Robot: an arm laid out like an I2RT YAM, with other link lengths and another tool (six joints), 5 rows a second.
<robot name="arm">
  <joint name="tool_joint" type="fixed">
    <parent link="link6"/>
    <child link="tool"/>
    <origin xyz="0.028 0.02 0.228" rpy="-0.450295 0 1.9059"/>
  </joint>
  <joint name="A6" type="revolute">
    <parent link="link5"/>
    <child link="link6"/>
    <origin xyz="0.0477 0 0.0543" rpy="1.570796 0 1.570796"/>
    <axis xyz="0 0 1"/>
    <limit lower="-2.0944" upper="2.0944"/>
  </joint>
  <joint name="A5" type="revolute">
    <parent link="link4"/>
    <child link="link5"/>
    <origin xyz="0.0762 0.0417 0.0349" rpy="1.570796 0 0"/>
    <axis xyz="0 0 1"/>
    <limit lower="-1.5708" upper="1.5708"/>
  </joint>
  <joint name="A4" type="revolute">
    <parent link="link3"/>
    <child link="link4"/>
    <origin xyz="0.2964 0.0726 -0.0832" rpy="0 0 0"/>
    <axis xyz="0 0 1"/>
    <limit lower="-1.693" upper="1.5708"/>
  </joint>
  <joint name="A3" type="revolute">
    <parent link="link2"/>
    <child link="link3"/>
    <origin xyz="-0.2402 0 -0.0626" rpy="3.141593 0 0"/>
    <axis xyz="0 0 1"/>
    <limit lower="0" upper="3.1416"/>
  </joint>
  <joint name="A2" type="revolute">
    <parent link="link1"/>
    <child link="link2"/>
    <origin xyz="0.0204 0.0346 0.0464" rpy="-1.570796 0 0"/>
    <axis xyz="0 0 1"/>
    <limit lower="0" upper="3.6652"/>
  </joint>
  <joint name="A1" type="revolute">
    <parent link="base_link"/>
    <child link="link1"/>
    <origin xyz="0 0 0.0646" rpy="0 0 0"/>
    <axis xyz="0 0 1"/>
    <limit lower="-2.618" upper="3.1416"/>
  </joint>
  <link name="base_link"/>
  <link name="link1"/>
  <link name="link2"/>
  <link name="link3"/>
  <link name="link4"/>
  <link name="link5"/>
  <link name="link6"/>
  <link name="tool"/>
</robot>
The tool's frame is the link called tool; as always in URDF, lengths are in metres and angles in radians.
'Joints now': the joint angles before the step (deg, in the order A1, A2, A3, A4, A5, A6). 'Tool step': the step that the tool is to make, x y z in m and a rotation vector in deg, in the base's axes. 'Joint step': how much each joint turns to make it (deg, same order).
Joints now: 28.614 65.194 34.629 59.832 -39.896 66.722
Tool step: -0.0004 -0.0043 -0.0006 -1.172 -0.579 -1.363
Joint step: -0.090 -2.798 -0.690 -3.615 0.495 -2.280
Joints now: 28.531 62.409 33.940 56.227 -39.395 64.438
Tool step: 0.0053 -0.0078 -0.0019 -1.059 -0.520 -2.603
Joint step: -0.301 -2.811 -0.915 -3.616 1.520 -2.679
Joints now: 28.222 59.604 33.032 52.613 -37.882 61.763
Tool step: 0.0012 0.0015 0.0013 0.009 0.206 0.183
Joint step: 0.044 0.550 0.654 -0.160 -0.079 0.198
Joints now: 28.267 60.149 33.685 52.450 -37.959 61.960
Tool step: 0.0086 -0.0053 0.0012 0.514 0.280 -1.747
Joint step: -0.351 -0.050 -0.113 -0.006 1.512 -0.106
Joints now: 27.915 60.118 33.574 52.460 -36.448 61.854
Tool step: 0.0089 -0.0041 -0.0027 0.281 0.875 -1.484
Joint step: -0.312 0.307 -0.092 -0.184 1.340 0.105
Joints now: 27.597 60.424 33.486 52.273 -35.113 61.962
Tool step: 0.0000 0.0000 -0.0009 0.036 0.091 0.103
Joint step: -0.064 0.135 -0.095 0.263 -0.119 0.169
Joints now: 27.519 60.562 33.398 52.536 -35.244 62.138
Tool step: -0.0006 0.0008 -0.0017 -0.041 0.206 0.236
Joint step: 0.035 0.156 -0.094 0.148 -0.157 0.171
